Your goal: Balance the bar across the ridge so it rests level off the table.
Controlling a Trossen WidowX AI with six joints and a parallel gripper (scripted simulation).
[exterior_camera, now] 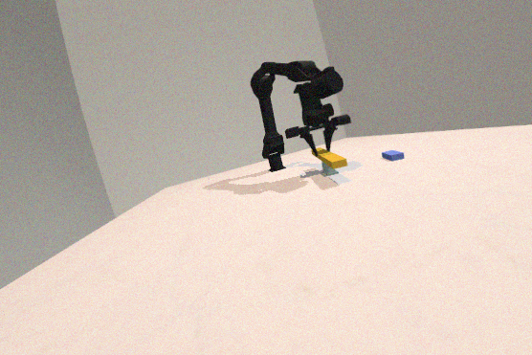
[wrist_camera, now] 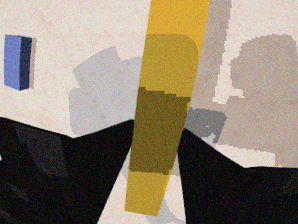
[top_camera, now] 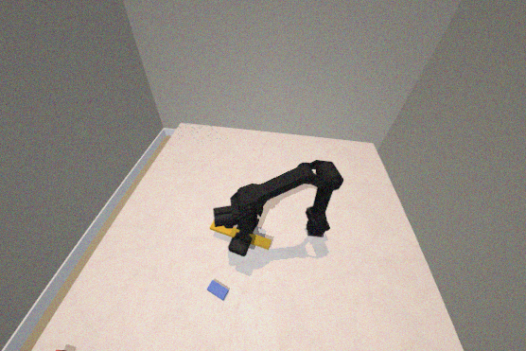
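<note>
The yellow bar lies 3 cm ahead of my gripper tip and 1 cm to the right of it. Also, from my gripper tip: blue block 18 cm to the left, 7 cm ahead, 5 cm below.
</note>
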